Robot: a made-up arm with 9 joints. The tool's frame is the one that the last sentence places.
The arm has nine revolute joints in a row. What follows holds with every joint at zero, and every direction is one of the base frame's.
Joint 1 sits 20.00 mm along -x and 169.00 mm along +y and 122.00 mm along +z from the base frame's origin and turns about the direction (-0.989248, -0.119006, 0.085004), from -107.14 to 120.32 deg.
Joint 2 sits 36.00 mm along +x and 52.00 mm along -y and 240.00 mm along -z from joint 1 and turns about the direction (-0.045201, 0.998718, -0.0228), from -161.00 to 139.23 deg.
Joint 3 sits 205.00 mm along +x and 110.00 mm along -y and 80.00 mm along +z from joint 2 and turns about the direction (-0.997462, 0.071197, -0.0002), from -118.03 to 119.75 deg.
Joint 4 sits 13.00 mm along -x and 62.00 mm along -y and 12.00 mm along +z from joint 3 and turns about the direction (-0.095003, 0.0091, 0.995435), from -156.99 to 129.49 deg.
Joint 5 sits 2.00 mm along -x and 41.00 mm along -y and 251.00 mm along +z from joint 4 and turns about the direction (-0.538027, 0.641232, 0.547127), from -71.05 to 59.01 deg.
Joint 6 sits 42.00 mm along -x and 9.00 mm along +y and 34.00 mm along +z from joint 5 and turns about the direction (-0.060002, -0.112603, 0.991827), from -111.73 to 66.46 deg.
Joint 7 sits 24.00 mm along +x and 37.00 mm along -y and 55.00 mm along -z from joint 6 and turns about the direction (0.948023, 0.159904, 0.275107), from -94.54 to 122.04 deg.
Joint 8 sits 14.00 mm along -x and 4.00 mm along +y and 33.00 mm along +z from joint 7 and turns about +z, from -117.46 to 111.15 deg.
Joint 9 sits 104.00 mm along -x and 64.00 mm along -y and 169.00 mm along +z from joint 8 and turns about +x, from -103.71 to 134.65 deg.
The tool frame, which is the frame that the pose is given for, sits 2.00 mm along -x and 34.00 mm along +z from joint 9; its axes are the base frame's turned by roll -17.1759, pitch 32.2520 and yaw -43.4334 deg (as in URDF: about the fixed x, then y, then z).
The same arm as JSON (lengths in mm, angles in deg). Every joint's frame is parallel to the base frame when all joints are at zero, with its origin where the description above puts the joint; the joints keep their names.
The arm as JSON. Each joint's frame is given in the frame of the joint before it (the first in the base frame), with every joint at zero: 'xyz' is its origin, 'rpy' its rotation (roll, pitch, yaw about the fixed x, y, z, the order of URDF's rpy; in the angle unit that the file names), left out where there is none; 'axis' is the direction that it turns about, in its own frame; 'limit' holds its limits. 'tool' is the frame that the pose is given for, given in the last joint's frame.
{"units": {"length": "mm", "angle": "deg"}, "joints": [{"name": "joint 1", "type": "revolute", "origin": {"xyz": [-20.0, 169.0, 122.0]}, "axis": [-0.989248, -0.119006, 0.085004], "limit": {"lower": -107.14, "upper": 120.32}}, {"name": "joint 2", "type": "revolute", "origin": {"xyz": [36.0, -52.0, -240.0]}, "axis": [-0.045201, 0.998718, -0.0228], "limit": {"lower": -161.0, "upper": 139.23}}, {"name": "joint 3", "type": "revolute", "origin": {"xyz": [205.0, -110.0, 80.0]}, "axis": [-0.997462, 0.071197, -0.0002], "limit": {"lower": -118.03, "upper": 119.75}}, {"name": "joint 4", "type": "revolute", "origin": {"xyz": [-13.0, -62.0, 12.0]}, "axis": [-0.095003, 0.0091, 0.995435], "limit": {"lower": -156.99, "upper": 129.49}}, {"name": "joint 5", "type": "revolute", "origin": {"xyz": [-2.0, -41.0, 251.0]}, "axis": [-0.538027, 0.641232, 0.547127], "limit": {"lower": -71.05, "upper": 59.01}}, {"name": "joint 6", "type": "revolute", "origin": {"xyz": [-42.0, 9.0, 34.0]}, "axis": [-0.060002, -0.112603, 0.991827], "limit": {"lower": -111.73, "upper": 66.46}}, {"name": "joint 7", "type": "revolute", "origin": {"xyz": [24.0, -37.0, -55.0]}, "axis": [0.948023, 0.159904, 0.275107], "limit": {"lower": -94.54, "upper": 122.04}}, {"name": "joint 8", "type": "revolute", "origin": {"xyz": [-14.0, 4.0, 33.0]}, "axis": [0.0, 0.0, 1.0], "limit": {"lower": -117.46, "upper": 111.15}}, {"name": "joint 9", "type": "revolute", "origin": {"xyz": [-104.0, -64.0, 169.0]}, "axis": [1.0, 0.0, 0.0], "limit": {"lower": -103.71, "upper": 134.65}}], "tool": {"origin": {"xyz": [-2.0, 0.0, 34.0], "rpy": [-17.18, 32.25, -43.43]}}}
